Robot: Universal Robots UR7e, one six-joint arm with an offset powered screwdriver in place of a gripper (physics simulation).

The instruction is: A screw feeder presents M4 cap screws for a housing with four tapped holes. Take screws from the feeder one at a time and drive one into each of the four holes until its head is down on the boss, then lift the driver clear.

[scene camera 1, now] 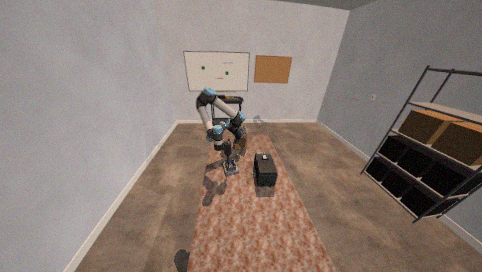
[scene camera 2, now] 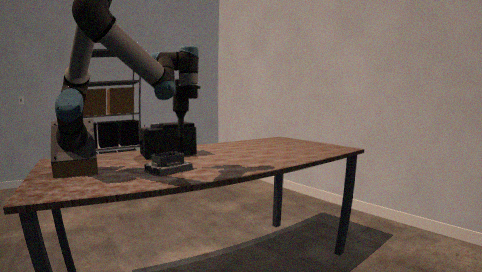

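The dark screw feeder [scene camera 1: 265,170] [scene camera 2: 159,140] stands on the table, with a small pale part on its top at the far end in scene camera 1. The small grey open-topped housing [scene camera 2: 168,159] sits on a flat fixture plate [scene camera 1: 234,173] [scene camera 2: 172,170] beside the feeder. My screwdriver [scene camera 1: 229,159] [scene camera 2: 181,142] points straight down at the housing, its tip at or just above the housing's right rear part in scene camera 2. The tip is dark against the feeder there. Whether a screw is on the bit, and the screws and four holes, are too small to see.
The arm's base [scene camera 2: 75,166] stands on the wooden table [scene camera 1: 260,225] [scene camera 2: 300,146], at the left end in scene camera 2. A shelf rack [scene camera 1: 395,127] with boxes stands on the right in scene camera 1. A whiteboard [scene camera 1: 217,75] and a cork board [scene camera 1: 272,69] hang on the back wall.
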